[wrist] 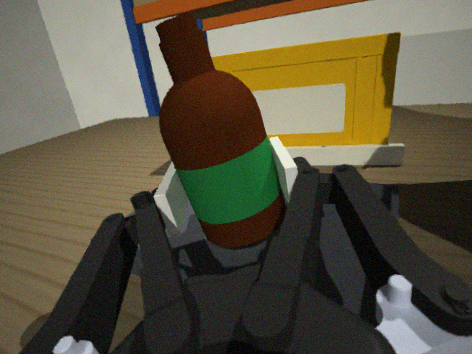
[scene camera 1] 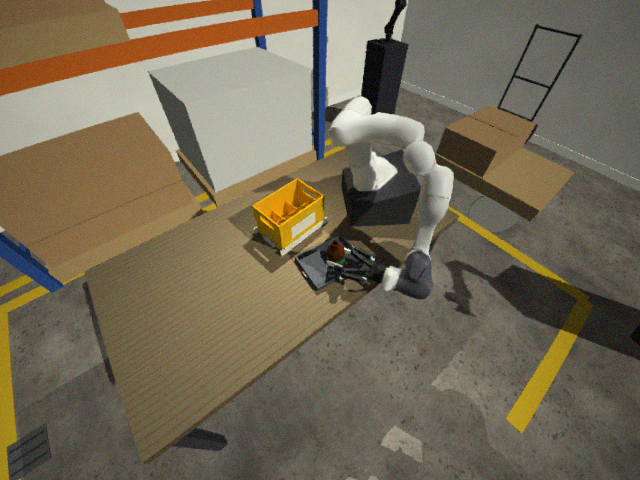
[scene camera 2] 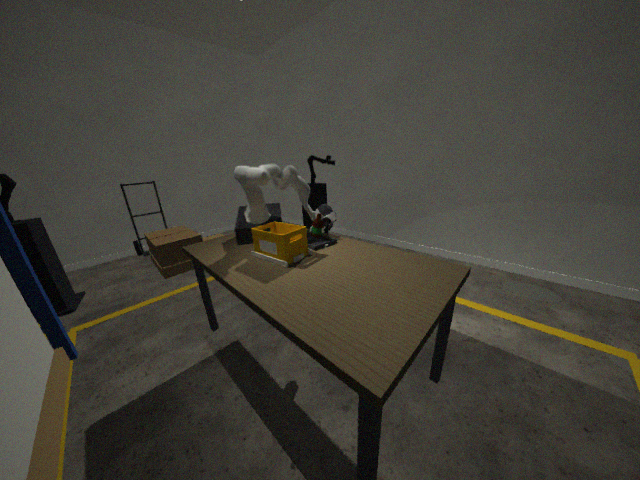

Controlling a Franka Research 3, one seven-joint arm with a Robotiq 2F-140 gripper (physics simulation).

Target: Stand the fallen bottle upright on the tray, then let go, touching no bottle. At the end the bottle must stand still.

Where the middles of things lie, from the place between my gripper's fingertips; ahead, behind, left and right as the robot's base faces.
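Scene:
I find the brown bottle point(wrist: 210, 122) 30 mm above my hand, and, counted from that same hand, it is also 10 mm behind it and 20 mm to the left of it.

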